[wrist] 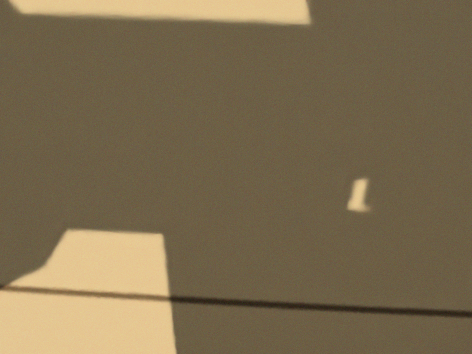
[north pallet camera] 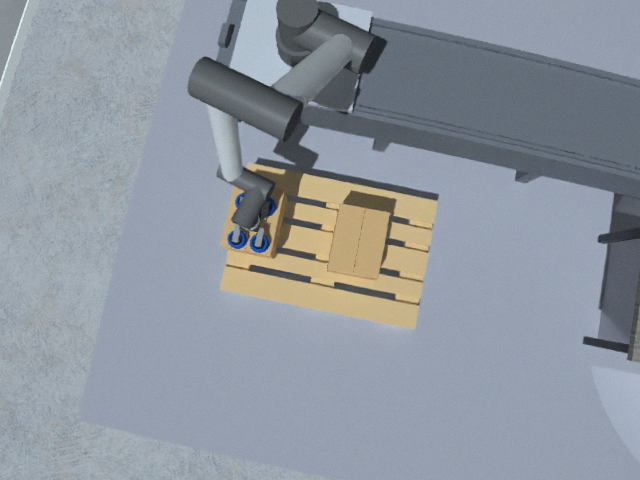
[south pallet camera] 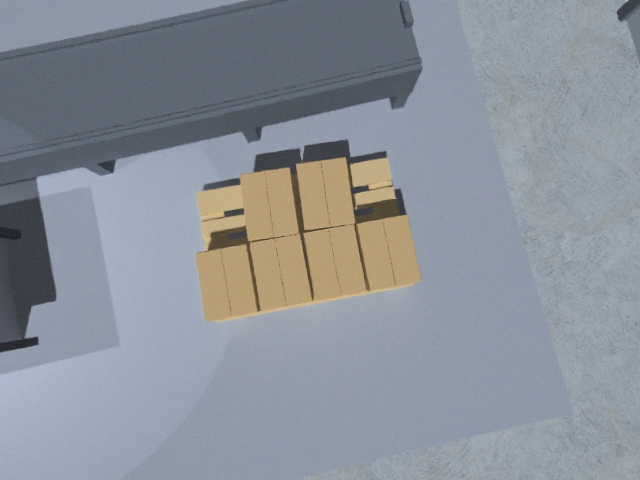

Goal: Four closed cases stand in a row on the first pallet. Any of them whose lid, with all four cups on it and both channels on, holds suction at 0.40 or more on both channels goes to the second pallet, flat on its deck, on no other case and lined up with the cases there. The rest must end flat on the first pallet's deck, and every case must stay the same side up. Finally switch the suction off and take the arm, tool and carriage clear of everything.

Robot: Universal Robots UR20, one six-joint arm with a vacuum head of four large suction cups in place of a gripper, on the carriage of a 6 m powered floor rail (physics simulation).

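Places are measured from the arm's base along level axes (x ahead, y left, z up), in centimetres.
Where they show: hand at its tool point: point(wrist: 236, 252).
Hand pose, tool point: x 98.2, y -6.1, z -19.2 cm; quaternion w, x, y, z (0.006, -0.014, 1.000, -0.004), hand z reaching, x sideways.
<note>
Things, the pixels of their top centre, and the offset from my tool point.
- left case at its top centre: point(wrist: 378, 320) point(north pallet camera: 252, 217) dy -0.8, dx -3.0, dz +2.4 cm
- closed case at its top centre: point(north pallet camera: 359, 240) dy +59.8, dx -2.8, dz +1.3 cm
The four-cup suction head point(north pallet camera: 251, 222) is low over the left case point(north pallet camera: 269, 227) point(wrist: 250, 125) on the first pallet point(north pallet camera: 320, 302). Its blue cups appear on or very near the lid; exact contact and suction cannot be seen. The case sits at the pallet's left end. The lid, its seam and shadows show in the wrist view, without cups. Another closed case point(north pallet camera: 346, 237) lies flat right of centre. On the second pallet point(south pallet camera: 372, 173), two cases point(south pallet camera: 256, 206) point(south pallet camera: 312, 196) lie side by side behind a front row point(south pallet camera: 211, 284) point(south pallet camera: 267, 273) point(south pallet camera: 323, 263) point(south pallet camera: 376, 253), in line with its middle two.
The arm's pale carriage point(north pallet camera: 258, 51) stands at the left end of the floor rail point(north pallet camera: 491, 98) point(south pallet camera: 206, 67), behind the first pallet. The upper arm hangs between rail and pallet. Dark legs point(north pallet camera: 607, 344) point(south pallet camera: 18, 342) of other furniture show at the right in the north view and left in the south view.
</note>
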